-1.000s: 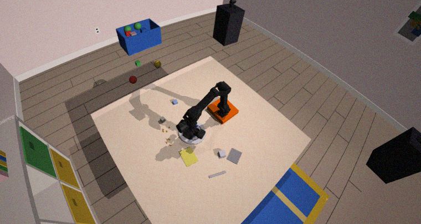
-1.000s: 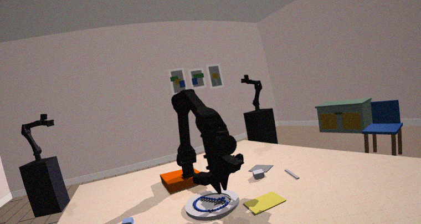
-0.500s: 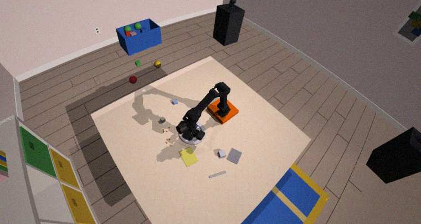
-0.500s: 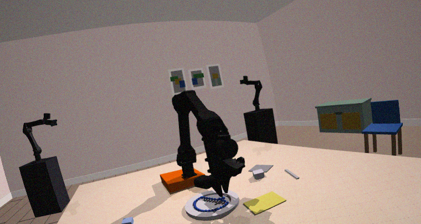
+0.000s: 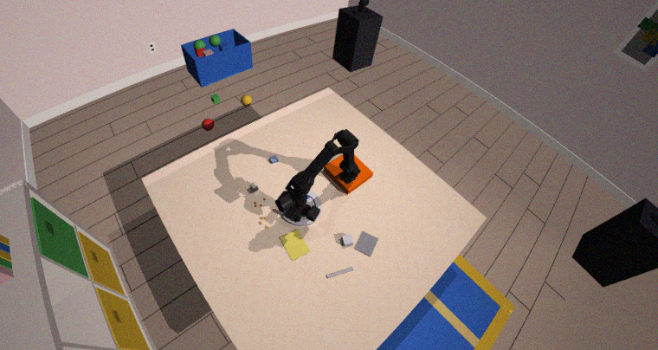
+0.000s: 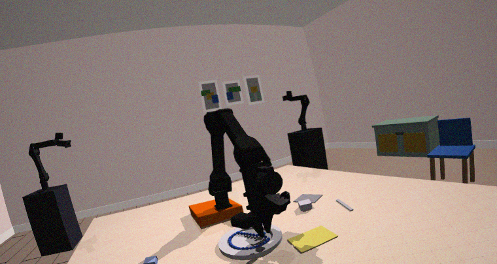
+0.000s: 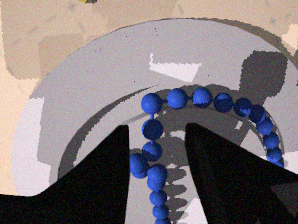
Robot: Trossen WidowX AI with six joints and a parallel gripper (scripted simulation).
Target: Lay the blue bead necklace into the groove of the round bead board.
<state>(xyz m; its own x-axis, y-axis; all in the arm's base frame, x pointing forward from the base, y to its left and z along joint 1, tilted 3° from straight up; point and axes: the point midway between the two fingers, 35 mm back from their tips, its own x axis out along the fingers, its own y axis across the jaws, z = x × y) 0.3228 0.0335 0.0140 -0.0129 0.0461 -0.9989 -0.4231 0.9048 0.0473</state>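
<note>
Right now my gripper tip is 40 mm to the left of the round bead board, 40 mm past it and 20 mm above it. The rest, counted from my gripper tip: yellow sheet 110 mm to the left, 90 mm ahead, 20 mm below; then small grey block 220 mm to the left, 120 mm behind, 10 mm below; then pale cube 250 mm to the right, 90 mm ahead, 10 mm below.
</note>
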